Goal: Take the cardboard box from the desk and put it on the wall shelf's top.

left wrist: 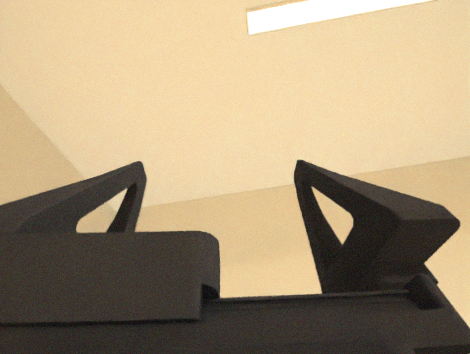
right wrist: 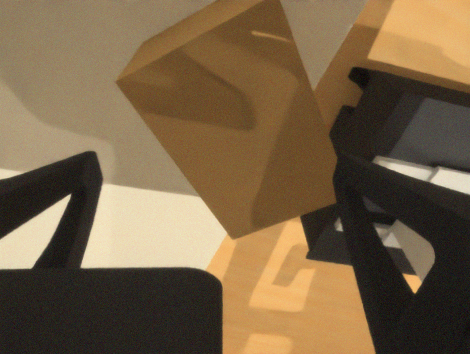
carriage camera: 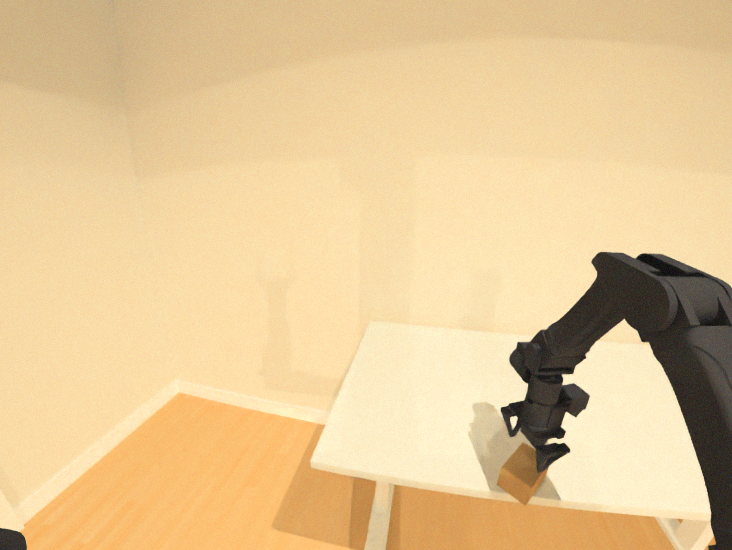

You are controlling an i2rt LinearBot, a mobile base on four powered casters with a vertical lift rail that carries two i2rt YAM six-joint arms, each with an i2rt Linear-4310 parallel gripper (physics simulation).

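Places are measured from the left arm's base along level axes (x right, y ahead, z up), in centimetres.
Pixels of known places: left gripper, fingertip midpoint: [left wrist: 220, 169]; right gripper, fingertip midpoint: [right wrist: 219, 165] [carriage camera: 525, 452].
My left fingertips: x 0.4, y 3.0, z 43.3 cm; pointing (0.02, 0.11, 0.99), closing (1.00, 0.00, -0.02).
Behind a point stands the place of what it marks.
The brown cardboard box [carriage camera: 520, 477] {x 65.8, y 34.5, z -14.6 cm} [right wrist: 225, 165] {x 67.6, y 38.6, z -14.6 cm} sits at the front edge of the white desk [carriage camera: 408, 408] {x 45.7, y 60.8, z -20.1 cm} [right wrist: 150, 225] {x 57.2, y 41.9, z -20.1 cm}, turned at an angle, with one corner out over the edge. My right gripper [carriage camera: 527, 450] {x 68.7, y 39.1, z -12.9 cm} [right wrist: 219, 165] {x 68.7, y 39.1, z -12.9 cm} is open and points down above the box's back part. Nothing is between its fingers. In the right wrist view the box shows beyond the fingertips, its lower right side close to the right fingertip in the picture. My left gripper [left wrist: 220, 169] {x 0.4, y 3.0, z 43.3 cm} is open and empty, and faces the ceiling and upper wall. The wall shelf does not show in these views.
The desk has a white leg [carriage camera: 379, 514] at its front left. The wall is behind the desk, with a room corner at the left. Wooden floor [carriage camera: 218, 467] {x -39.3, y 92.5, z -92.2 cm} [right wrist: 280, 325] {x -76.6, y -25.4, z -92.1 cm} lies in front and left. Dark parts of the robot's base [right wrist: 425, 130] {x 53.7, y -8.2, z -62.2 cm} show beside the box. A ceiling lamp [left wrist: 310, 14] {x 29.9, y 2.3, z 115.6 cm} is overhead.
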